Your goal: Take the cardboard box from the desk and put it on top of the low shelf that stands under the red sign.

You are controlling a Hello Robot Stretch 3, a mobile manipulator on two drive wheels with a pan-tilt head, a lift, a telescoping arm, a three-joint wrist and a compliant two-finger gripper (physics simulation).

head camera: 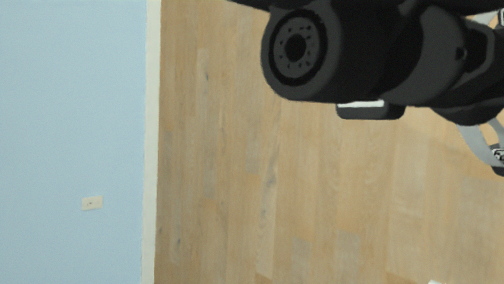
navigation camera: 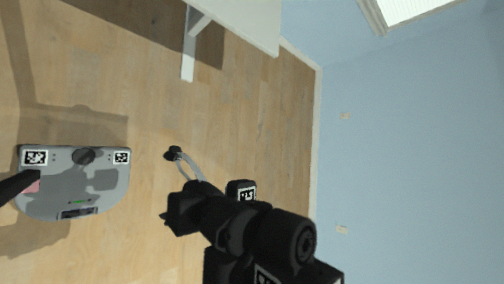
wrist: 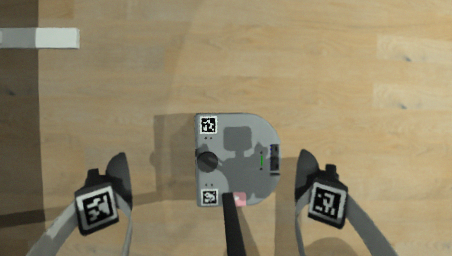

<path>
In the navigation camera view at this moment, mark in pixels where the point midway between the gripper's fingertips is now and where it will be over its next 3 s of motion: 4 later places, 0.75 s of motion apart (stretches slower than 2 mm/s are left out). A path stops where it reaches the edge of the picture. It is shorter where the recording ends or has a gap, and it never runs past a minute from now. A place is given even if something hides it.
My gripper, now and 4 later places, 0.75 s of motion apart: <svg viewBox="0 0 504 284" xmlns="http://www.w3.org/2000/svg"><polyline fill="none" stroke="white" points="169,183 170,166 160,137 135,113 107,100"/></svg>
</path>
